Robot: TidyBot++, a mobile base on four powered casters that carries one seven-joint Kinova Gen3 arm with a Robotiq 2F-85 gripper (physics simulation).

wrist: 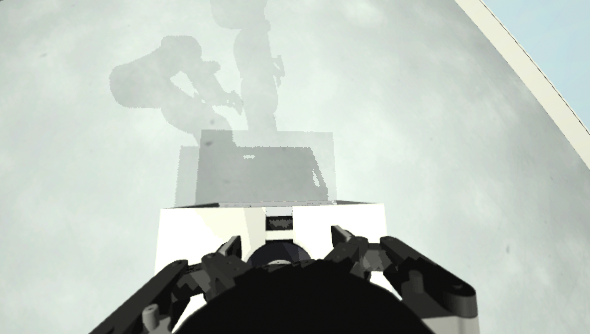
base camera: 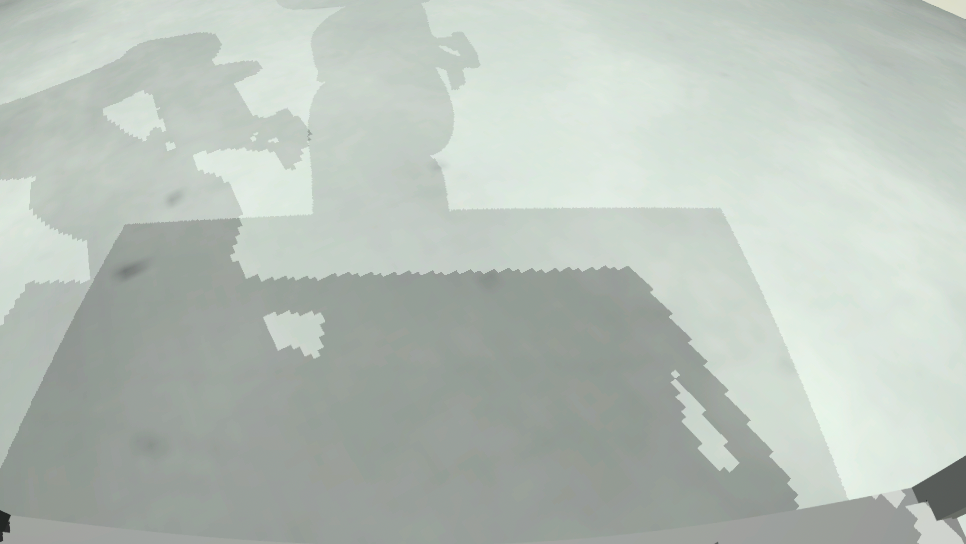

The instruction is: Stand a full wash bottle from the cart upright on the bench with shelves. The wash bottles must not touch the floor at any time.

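Frame: origin at the arm's base, x ahead, y left, z up, level; metres.
Where they show: gripper, fingertip midpoint: [wrist: 287,240].
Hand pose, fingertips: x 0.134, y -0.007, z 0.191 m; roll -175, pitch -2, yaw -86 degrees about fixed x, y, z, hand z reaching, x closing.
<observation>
After its pixels a point has its place.
My gripper [wrist: 287,240] {x 0.134, y -0.007, z 0.191 m} is open, its two dark fingers spread wide in the lower part of the wrist view, with nothing seen between the fingertips. It is above the robot's own white base [wrist: 210,232] {x 0.101, y 0.145, z -0.014 m}. No wash bottle, cart or bench with shelves shows in the base camera view or the wrist view. The gripper does not show in the base camera view apart from what may be its shadow on the floor.
A pale grey floor [base camera: 642,135] {x 0.624, y -0.222, z -0.397 m} [wrist: 425,125] {x 0.547, y -0.826, z -0.397 m} bears shadows of the base and arm. A cream strip [wrist: 530,72] {x 0.944, y -1.676, z -0.345 m} runs along the floor's edge at the upper right, with a light blue surface [wrist: 560,50] {x 0.983, y -1.668, z -0.208 m} beyond it.
</observation>
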